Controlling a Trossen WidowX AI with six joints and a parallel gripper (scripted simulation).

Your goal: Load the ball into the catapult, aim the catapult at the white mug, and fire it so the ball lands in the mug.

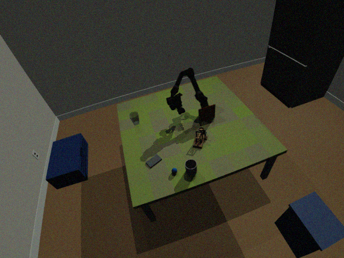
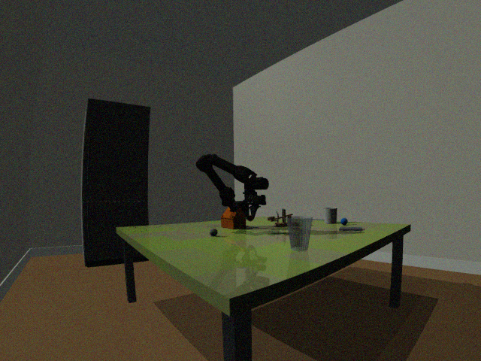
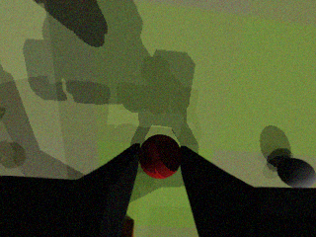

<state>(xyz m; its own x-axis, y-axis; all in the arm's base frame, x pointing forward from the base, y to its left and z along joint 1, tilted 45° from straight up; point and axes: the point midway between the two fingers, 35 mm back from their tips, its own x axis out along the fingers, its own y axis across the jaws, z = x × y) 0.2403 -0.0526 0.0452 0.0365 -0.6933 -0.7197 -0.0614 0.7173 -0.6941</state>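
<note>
Now: the wooden catapult 110 mm behind my gripper tip, 310 mm to the left of it and 20 mm below it. The rest, counted from my gripper tip: clear glass cup (440 mm ahead, 110 mm to the right, 40 mm below); red ball (10 mm above); grey ball (40 mm behind, 200 mm to the right, 50 mm below).
</note>
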